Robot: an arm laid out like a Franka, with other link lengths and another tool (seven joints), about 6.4 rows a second.
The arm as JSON. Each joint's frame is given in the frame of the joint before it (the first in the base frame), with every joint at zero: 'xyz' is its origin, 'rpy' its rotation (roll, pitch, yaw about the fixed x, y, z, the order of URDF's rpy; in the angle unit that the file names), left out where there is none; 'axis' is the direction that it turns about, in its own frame. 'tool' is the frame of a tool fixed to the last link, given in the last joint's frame.
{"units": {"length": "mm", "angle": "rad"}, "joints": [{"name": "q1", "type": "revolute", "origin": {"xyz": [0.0, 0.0, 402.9]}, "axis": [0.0, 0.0, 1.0]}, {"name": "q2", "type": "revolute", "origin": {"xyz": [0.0, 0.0, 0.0]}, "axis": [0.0, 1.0, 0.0]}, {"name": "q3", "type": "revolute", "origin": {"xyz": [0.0, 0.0, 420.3]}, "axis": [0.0, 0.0, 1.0]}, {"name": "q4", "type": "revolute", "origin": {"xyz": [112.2, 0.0, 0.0]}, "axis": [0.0, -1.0, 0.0]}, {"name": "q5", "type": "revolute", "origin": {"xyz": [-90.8, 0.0, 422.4]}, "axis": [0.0, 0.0, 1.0]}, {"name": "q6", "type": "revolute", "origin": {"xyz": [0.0, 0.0, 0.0]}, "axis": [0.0, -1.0, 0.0]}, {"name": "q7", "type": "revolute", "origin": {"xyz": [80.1, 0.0, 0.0]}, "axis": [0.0, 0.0, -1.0]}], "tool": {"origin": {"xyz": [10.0, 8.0, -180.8], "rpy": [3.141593, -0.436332, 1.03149]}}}
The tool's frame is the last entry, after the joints.
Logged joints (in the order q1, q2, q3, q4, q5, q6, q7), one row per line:
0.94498, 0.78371, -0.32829, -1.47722, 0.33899, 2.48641, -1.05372
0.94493, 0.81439, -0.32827, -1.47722, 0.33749, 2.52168, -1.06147
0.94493, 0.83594, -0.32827, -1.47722, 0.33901, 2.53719, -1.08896
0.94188, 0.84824, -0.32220, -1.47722, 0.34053, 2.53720, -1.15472
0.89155, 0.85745, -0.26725, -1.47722, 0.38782, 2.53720, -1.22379
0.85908, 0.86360, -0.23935, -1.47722, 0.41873, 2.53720, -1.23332
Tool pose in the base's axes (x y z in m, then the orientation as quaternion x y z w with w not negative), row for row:
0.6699, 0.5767, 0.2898, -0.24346, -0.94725, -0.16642, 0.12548
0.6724, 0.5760, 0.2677, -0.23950, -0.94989, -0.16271, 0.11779
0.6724, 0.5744, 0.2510, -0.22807, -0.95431, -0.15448, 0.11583
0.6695, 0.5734, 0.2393, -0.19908, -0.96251, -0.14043, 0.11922
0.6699, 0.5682, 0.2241, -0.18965, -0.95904, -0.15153, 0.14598
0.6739, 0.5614, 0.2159, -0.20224, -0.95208, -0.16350, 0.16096
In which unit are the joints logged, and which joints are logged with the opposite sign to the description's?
The joints are logged in radians. Opposite sign: none.
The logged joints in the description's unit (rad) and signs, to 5 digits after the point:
0.94498, 0.78371, -0.32829, -1.47722, 0.33899, 2.48641, -1.05372
0.94493, 0.81439, -0.32827, -1.47722, 0.33749, 2.52168, -1.06147
0.94493, 0.83594, -0.32827, -1.47722, 0.33901, 2.53719, -1.08896
0.94188, 0.84824, -0.32220, -1.47722, 0.34053, 2.53720, -1.15472
0.89155, 0.85745, -0.26725, -1.47722, 0.38782, 2.53720, -1.22379
0.85908, 0.86360, -0.23935, -1.47722, 0.41873, 2.53720, -1.23332

